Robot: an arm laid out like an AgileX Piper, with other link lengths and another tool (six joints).
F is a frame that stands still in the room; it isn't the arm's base.
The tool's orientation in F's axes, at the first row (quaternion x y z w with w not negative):
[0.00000, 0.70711, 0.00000, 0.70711]
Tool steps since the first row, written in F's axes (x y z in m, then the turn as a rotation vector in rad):
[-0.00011, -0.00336, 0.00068, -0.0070, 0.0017, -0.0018]
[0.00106, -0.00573, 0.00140, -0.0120, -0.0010, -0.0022]
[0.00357, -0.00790, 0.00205, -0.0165, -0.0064, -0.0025]
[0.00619, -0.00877, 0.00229, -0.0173, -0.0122, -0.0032]
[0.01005, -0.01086, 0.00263, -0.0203, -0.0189, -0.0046]
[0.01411, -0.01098, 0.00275, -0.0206, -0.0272, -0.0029]
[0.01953, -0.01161, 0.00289, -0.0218, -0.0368, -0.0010]
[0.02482, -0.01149, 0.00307, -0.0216, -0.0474, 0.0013]
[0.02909, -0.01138, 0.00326, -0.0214, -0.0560, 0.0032]
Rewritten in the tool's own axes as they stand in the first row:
[-0.00068, -0.00336, -0.00011, 0.0018, 0.0017, -0.0070]
[-0.00140, -0.00573, 0.00106, 0.0022, -0.0010, -0.0120]
[-0.00205, -0.00790, 0.00357, 0.0025, -0.0064, -0.0165]
[-0.00229, -0.00877, 0.00619, 0.0032, -0.0122, -0.0173]
[-0.00263, -0.01086, 0.01005, 0.0046, -0.0189, -0.0203]
[-0.00275, -0.01098, 0.01411, 0.0029, -0.0272, -0.0206]
[-0.00289, -0.01161, 0.01953, 0.0010, -0.0368, -0.0218]
[-0.00307, -0.01149, 0.02482, -0.0013, -0.0474, -0.0216]
[-0.00326, -0.01138, 0.02909, -0.0032, -0.0560, -0.0214]

